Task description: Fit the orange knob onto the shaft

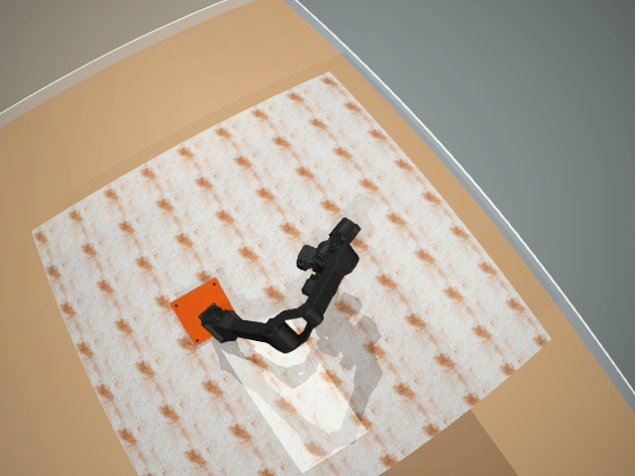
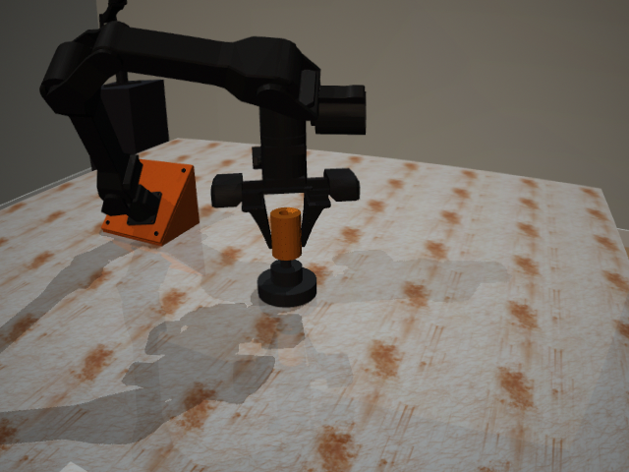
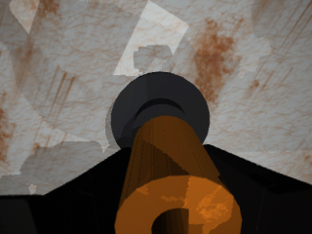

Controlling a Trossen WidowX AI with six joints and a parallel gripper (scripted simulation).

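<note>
My gripper tip is 20 mm below the orange knob. Also, from my gripper tip: dark round pedestal (40 mm below).
</note>
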